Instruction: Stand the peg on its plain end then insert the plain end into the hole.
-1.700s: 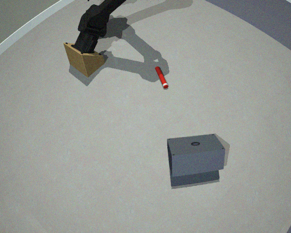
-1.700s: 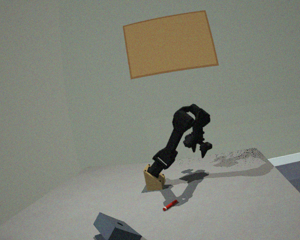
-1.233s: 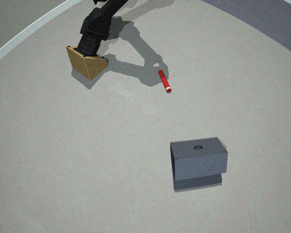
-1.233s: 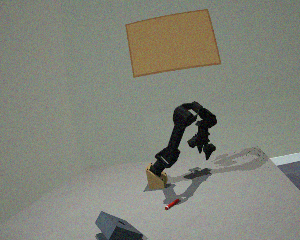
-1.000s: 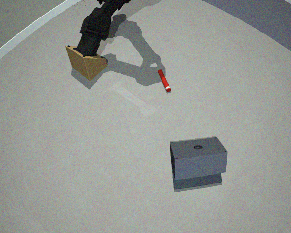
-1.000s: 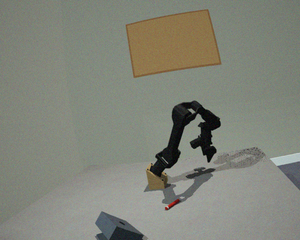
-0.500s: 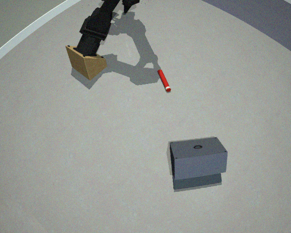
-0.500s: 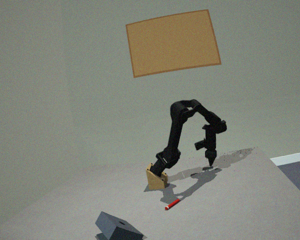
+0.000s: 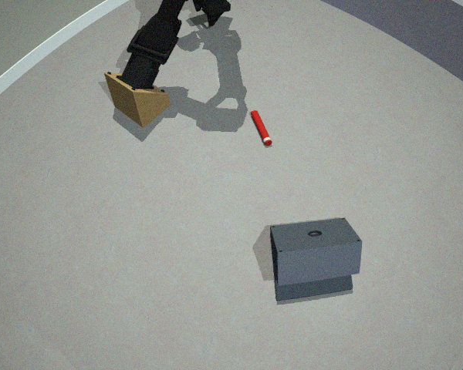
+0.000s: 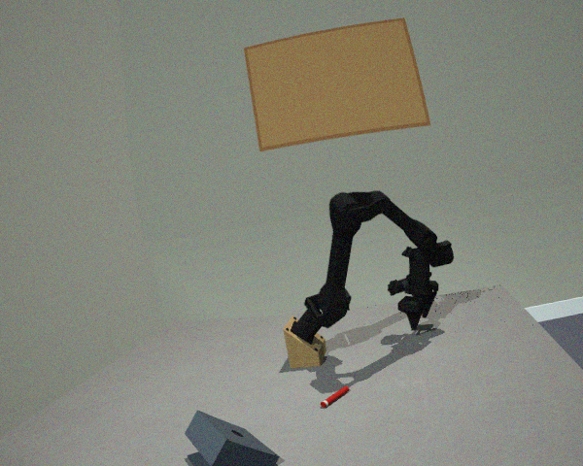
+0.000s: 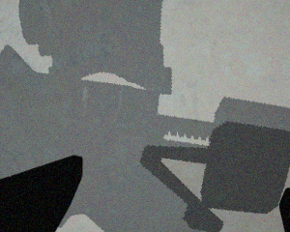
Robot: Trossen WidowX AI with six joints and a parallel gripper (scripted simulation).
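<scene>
Now: the red peg 35 cm ahead of my gripper tip, 23 cm to the right of it and 2 cm below it. Round my gripper tip: grey sloped panel (56 cm ahead, 38 cm to the right, 1 cm above).
</scene>
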